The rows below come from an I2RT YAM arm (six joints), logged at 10 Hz.
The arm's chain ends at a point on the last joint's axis. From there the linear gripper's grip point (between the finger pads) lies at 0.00 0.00 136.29 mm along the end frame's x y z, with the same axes.
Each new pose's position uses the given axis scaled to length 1; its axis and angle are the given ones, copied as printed.
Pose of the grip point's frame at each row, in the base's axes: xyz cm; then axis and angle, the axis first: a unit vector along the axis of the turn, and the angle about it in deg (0 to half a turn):
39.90 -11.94 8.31 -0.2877 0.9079 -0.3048 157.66
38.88 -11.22 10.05 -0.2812 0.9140 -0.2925 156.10
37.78 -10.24 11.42 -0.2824 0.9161 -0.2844 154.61
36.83 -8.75 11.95 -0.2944 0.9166 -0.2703 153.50
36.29 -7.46 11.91 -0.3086 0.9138 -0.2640 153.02
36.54 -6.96 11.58 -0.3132 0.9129 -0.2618 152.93
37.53 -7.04 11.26 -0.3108 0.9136 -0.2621 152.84
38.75 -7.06 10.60 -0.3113 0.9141 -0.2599 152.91
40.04 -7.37 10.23 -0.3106 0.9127 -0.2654 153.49
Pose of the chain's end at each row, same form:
32.90 -6.17 18.48 -0.2877 0.9079 -0.3048 157.66
31.69 -5.80 20.28 -0.2812 0.9140 -0.2925 156.10
30.34 -5.13 21.63 -0.2824 0.9161 -0.2844 154.61
29.20 -4.14 22.26 -0.2944 0.9166 -0.2703 153.50
28.54 -3.15 22.26 -0.3086 0.9138 -0.2640 153.02
28.77 -2.74 21.95 -0.3132 0.9129 -0.2618 152.93
29.75 -2.81 21.62 -0.3108 0.9136 -0.2621 152.84
30.99 -2.87 20.99 -0.3113 0.9141 -0.2599 152.91
32.36 -3.00 20.61 -0.3106 0.9127 -0.2654 153.49

